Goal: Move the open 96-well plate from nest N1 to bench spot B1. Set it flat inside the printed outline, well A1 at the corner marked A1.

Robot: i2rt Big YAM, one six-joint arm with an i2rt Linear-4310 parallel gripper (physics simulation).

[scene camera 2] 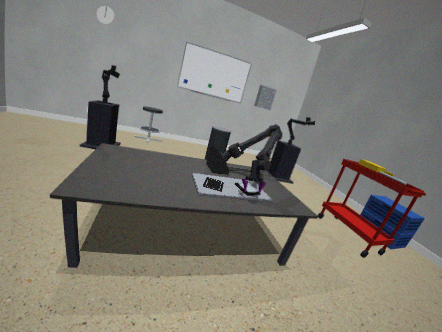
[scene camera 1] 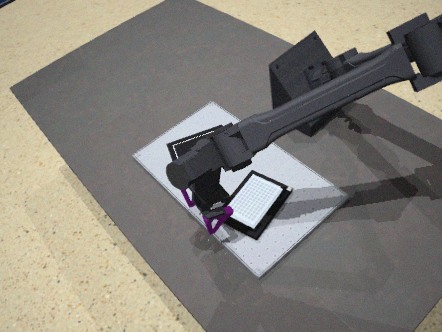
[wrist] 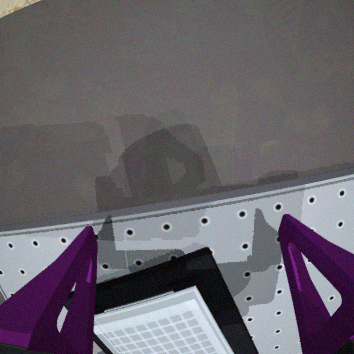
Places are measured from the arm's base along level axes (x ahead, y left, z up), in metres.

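Pixels of known places: gripper, fingertip midpoint: (scene camera 2: 252, 192) (scene camera 1: 201, 219) (wrist: 189, 230); arm's base, origin of the base link: (scene camera 2: 221, 158) (scene camera 1: 321, 83).
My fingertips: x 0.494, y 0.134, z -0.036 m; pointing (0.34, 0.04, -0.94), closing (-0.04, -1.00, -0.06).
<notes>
Ahead of a thing's pixels: the offset from my fingertips to its top centre. "pt": to the spot under its first point. Level surfaces: height alone.
The white 96-well plate {0.018 m left, 0.133 m back, 0.018 m down} (scene camera 1: 256, 200) (wrist: 160, 325) lies in the black nest N1 {0.018 m left, 0.132 m back, 0.026 m down} (scene camera 1: 272, 216) (wrist: 220, 290). Its wells face up, and its lower part is cut off in the wrist view. A small white mark sits at the nest's right corner in scene camera 1. My gripper (scene camera 1: 201, 218) (scene camera 2: 253, 190) (wrist: 189, 230) is open and empty, with purple fingers pointing down. It is above the board's long edge, beside the plate's near end and apart from it. Bench spot B1 {pt 0.271 m right, 0.132 m back, 0.042 m down} (scene camera 1: 192, 140) (scene camera 2: 214, 184) is a dark patch with a white outline, partly hidden by the arm in scene camera 1.
A light perforated board (scene camera 1: 270, 255) (scene camera 2: 198, 181) (wrist: 320, 192) bears the nest and the spot on the dark table {0.057 m down} (scene camera 1: 100, 75) (scene camera 2: 135, 175) (wrist: 200, 65). A dark slanted block (scene camera 1: 295, 75) (scene camera 2: 218, 142) stands behind the board. The arm's forearm crosses above the board.
</notes>
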